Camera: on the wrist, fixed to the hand. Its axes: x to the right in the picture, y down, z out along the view.
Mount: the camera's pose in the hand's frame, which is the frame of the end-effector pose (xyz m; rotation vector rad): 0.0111 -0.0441 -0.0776 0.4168 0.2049 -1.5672
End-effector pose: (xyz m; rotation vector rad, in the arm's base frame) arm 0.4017 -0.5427 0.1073 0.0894 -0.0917 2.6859
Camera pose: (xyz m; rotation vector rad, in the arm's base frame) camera 0.4074 -0.4922 0.0331 -0.0039 0.4272 1.0991
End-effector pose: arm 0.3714 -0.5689 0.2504 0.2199 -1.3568 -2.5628
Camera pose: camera 0.3734 -0.6096 0.1702 -1.1518 1.0059 1.4178
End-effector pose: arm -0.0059 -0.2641 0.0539 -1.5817 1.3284 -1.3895
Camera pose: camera -0.0693 -0.2505 0.1162 1.9606 0.4296 2.1915
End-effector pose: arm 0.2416 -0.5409 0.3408 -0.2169 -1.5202 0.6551
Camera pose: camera 0.3269 -0.5505 0.3678 1.1052 -0.9065 -0.3370
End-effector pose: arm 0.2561 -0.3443 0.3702 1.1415 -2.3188 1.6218
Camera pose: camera 0.2498 -0.2918 0.4430 1.8864 -0.3923 1.2815
